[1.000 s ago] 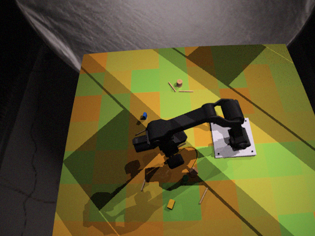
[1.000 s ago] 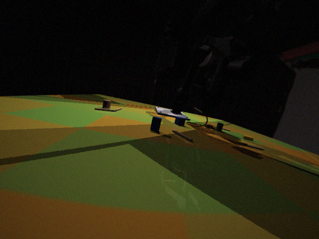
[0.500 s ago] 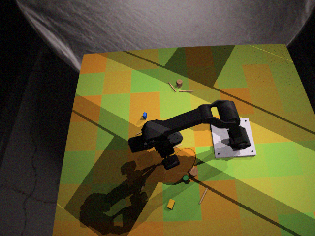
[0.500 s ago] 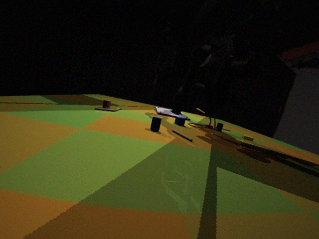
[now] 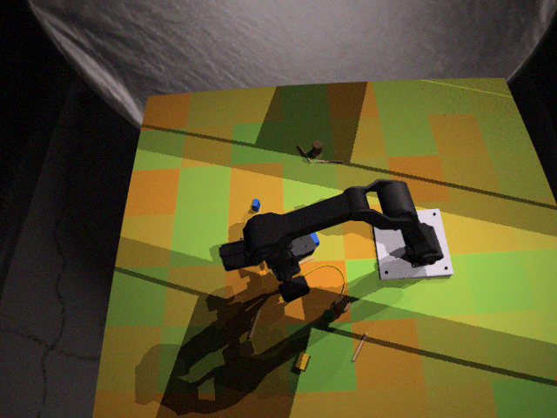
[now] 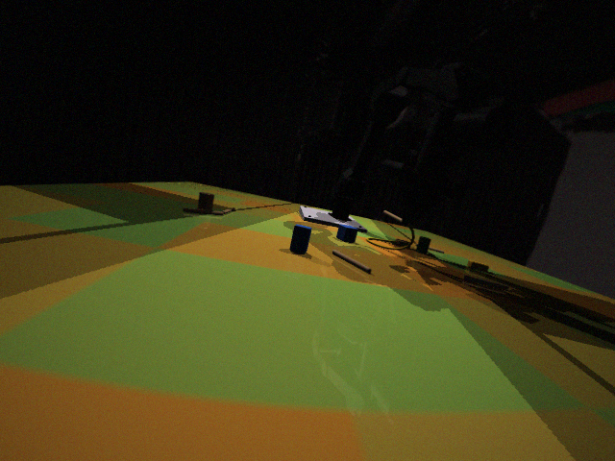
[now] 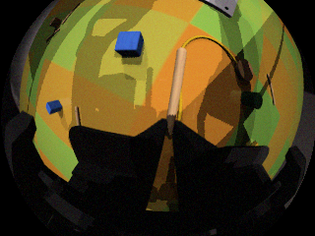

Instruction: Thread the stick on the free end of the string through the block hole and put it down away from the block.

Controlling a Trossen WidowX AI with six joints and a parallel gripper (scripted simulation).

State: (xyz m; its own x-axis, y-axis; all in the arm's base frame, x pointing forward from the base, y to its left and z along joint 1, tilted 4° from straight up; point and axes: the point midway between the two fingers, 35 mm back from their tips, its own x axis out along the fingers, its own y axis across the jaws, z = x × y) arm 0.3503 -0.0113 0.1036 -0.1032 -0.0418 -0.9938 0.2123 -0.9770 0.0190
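The loose stick is 15 cm to the right of my gripper tip, 7 cm ahead of it and 6 cm below it. The rest, counted from my gripper tip: round wooden button: 12 cm behind, 10 cm to the left, 6 cm below; then thin wooden stick: 1 cm behind; then green cylinder: 13 cm to the left, 7 cm behind, 5 cm below.
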